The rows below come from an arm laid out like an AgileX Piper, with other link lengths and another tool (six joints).
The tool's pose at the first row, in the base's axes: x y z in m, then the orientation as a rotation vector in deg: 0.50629 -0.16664 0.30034 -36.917 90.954 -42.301
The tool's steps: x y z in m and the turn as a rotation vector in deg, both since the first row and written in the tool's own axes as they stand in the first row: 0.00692 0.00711 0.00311 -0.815 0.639 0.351; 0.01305 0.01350 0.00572 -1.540 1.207 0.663; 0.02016 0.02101 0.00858 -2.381 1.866 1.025; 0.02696 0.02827 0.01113 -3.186 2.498 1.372; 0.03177 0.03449 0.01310 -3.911 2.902 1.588; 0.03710 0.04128 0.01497 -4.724 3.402 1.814; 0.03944 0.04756 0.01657 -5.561 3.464 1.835; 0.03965 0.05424 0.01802 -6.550 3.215 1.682; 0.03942 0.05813 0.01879 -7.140 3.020 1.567; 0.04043 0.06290 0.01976 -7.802 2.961 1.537; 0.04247 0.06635 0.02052 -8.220 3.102 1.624; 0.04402 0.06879 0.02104 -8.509 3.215 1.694
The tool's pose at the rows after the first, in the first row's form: 0.50842 -0.16763 0.29021 -37.038 91.989 -41.698; 0.51017 -0.16843 0.28118 -37.145 92.908 -41.158; 0.51202 -0.16928 0.27065 -37.266 93.971 -40.526; 0.51362 -0.17003 0.26053 -37.380 94.988 -39.915; 0.51491 -0.16987 0.25253 -37.609 95.731 -39.365; 0.51603 -0.16974 0.24377 -37.866 96.601 -38.775; 0.51729 -0.16763 0.23733 -38.439 97.035 -38.135; 0.51870 -0.16364 0.23196 -39.359 97.208 -37.376; 0.51949 -0.16104 0.22906 -39.940 97.261 -36.920; 0.52031 -0.15884 0.22468 -40.462 97.487 -36.398; 0.52078 -0.15824 0.22067 -40.651 97.816 -36.062; 0.52108 -0.15790 0.21777 -40.769 98.059 -35.828
